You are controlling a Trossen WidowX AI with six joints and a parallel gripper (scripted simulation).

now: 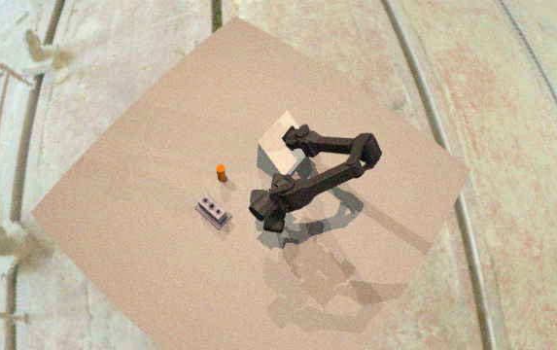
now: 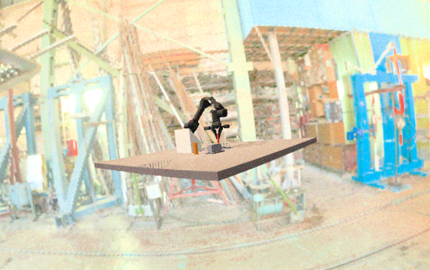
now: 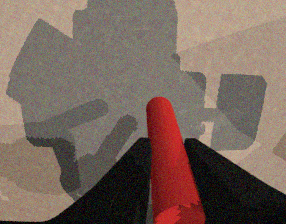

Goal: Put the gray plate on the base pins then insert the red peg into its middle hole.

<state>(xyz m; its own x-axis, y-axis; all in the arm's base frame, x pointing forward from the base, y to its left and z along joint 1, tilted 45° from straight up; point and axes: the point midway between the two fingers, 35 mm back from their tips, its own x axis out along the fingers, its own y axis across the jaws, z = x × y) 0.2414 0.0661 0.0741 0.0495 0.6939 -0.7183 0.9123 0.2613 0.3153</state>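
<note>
Now: the gray plate 190 mm to the right of my gripper tip, 100 mm ahead of it and 30 mm below it. Round my gripper tip: red peg: right at my gripper tip; then orange cylinder: 240 mm to the right, 40 mm below, 20 mm behind; then base: 190 mm to the right, 100 mm ahead, 70 mm below.
</note>
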